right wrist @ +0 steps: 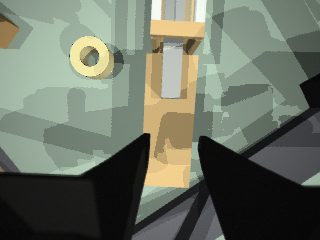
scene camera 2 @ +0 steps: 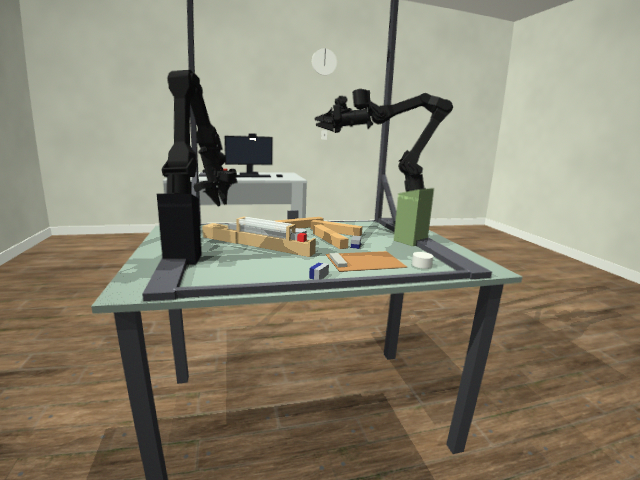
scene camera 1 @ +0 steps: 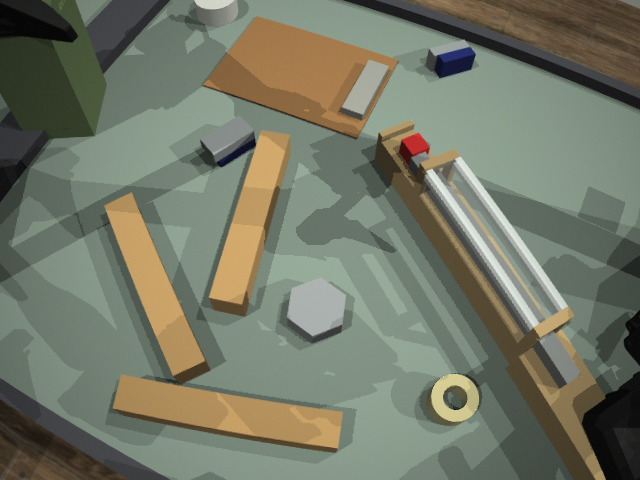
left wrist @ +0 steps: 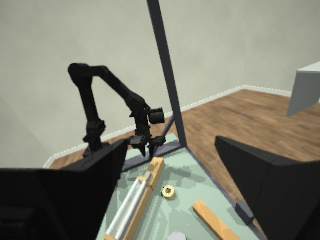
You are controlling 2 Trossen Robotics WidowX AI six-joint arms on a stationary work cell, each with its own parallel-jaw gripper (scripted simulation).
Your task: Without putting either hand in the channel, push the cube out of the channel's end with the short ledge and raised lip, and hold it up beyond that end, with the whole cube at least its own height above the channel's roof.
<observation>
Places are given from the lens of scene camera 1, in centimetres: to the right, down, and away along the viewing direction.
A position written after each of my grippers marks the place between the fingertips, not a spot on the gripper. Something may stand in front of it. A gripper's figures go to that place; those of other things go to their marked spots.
my right gripper (scene camera 1: 622, 389): 27, 13, 47
grey hexagon (scene camera 1: 316, 309): 0, 7, 61
brown mat (scene camera 1: 296, 72): -3, -23, 80
The marked spots on the grey hexagon and the brown mat are 36 cm apart.
</observation>
